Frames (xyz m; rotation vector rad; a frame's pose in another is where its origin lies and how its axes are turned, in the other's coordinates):
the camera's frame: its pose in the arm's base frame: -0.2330 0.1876 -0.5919 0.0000 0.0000 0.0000
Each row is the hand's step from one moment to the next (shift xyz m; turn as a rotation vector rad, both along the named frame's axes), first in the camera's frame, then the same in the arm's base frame.
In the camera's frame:
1: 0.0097 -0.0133 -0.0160 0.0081 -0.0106 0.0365
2: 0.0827 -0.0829 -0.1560 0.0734 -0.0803 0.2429
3: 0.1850 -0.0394 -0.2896 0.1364 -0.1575 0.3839
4: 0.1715 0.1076 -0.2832 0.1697 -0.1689 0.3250
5: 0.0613 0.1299 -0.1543 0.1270 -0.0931 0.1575
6: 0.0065 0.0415 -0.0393 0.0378 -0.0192 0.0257
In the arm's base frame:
1: 0.0097 -0.0133 -0.0160 0.0081 -0.0106 0.0365
2: 0.0827 -0.0829 -0.1560 0.0734 -0.0803 0.2429
3: 0.1850 -0.0394 -0.2896 0.1364 -0.1575 0.3839
4: 0.1715 0.1076 -0.2832 0.1697 -0.1689 0.3250
5: 0.0613 0.1299 -0.1543 0.1270 -0.0931 0.1575
6: 0.0065 0.0415 -0.0393 0.0378 -0.0192 0.0257

